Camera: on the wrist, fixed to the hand. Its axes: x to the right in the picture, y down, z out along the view.
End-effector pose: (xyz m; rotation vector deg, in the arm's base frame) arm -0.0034 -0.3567 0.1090 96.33 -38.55 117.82
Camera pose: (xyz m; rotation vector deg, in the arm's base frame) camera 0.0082 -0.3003 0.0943 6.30 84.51 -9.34
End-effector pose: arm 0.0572 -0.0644 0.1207 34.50 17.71 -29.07
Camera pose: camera 0.0129 -0.0780 0.0835 9.20 -71.69 122.72
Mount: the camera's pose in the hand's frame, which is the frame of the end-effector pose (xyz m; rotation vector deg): -0.0165 -0.0505 -0.0267 -7.62 -40.30 170.64
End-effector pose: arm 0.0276 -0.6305 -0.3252 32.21 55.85 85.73
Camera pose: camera 0.0373 -0.6560 -0.3781 -74.81 53.10 -78.32
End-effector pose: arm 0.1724 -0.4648 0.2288 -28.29 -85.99 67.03
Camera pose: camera 0.2160 -0.4890 0.2613 70.76 -3.88 -76.41
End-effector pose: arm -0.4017 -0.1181 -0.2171 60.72 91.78 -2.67
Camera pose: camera -0.4556 -0.1432 -0.2195 103.45 -86.13 76.43
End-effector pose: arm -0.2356 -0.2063 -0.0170 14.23 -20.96 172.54
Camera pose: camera -0.2175 -0.1522 -0.0338 -12.82 15.91 -7.20
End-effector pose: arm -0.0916 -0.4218 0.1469 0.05 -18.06 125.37
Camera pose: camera -0.0386 -0.4004 0.1305 -7.15 17.57 -55.72
